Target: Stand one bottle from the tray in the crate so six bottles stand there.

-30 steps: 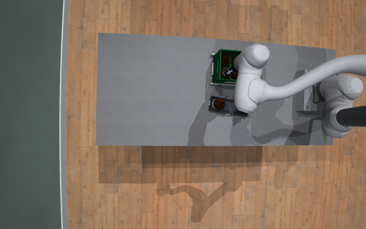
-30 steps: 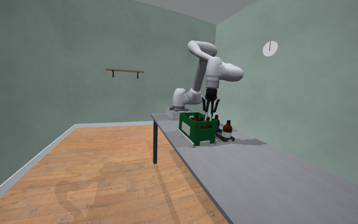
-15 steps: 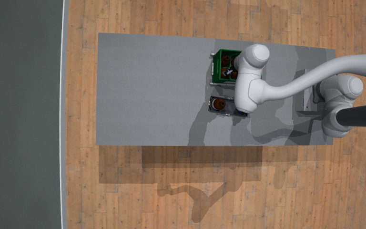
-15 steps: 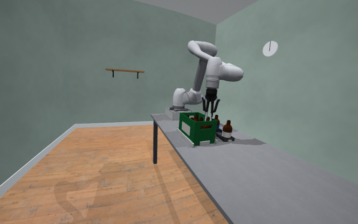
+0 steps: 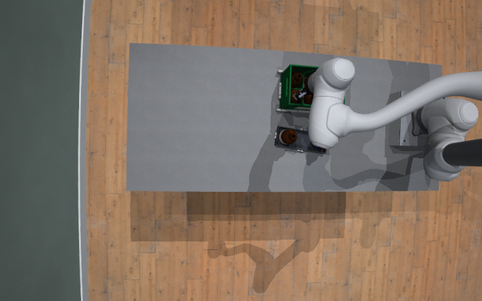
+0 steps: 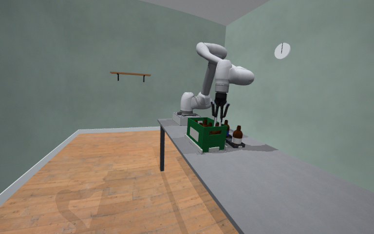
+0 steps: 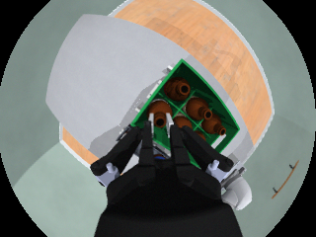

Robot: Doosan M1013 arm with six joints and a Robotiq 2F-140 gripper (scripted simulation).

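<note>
Right now the brown bottle is 90 mm below my hand. Also, from my hand: green crate 110 mm below, 90 mm behind, 30 mm to the right; then dark tray 210 mm to the left, 180 mm below, 50 mm behind.
</note>
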